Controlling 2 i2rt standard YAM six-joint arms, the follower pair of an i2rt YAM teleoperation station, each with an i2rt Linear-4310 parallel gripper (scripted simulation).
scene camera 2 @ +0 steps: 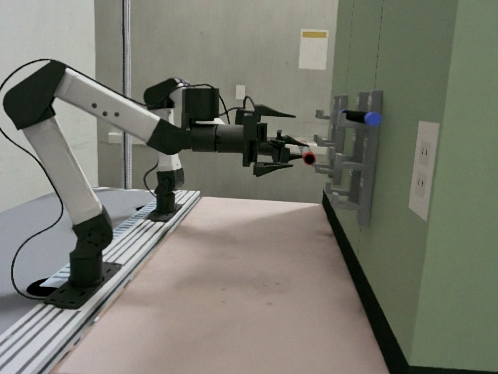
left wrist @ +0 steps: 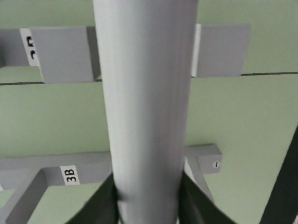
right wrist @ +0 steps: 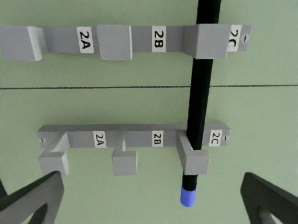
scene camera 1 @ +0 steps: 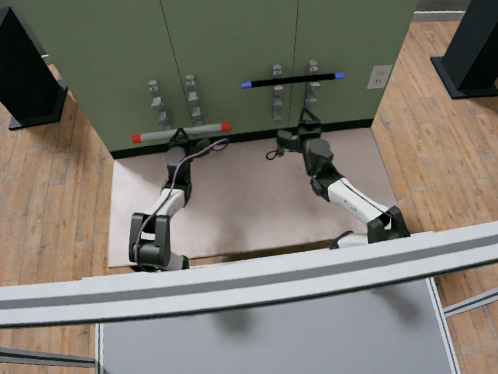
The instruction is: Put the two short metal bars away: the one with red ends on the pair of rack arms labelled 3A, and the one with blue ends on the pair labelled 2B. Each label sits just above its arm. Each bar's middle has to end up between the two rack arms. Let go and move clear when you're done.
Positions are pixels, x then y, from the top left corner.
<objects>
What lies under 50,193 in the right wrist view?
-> My right gripper.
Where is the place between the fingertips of my left gripper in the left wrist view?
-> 147,178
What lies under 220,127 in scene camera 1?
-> A red-ended grey bar.
</objects>
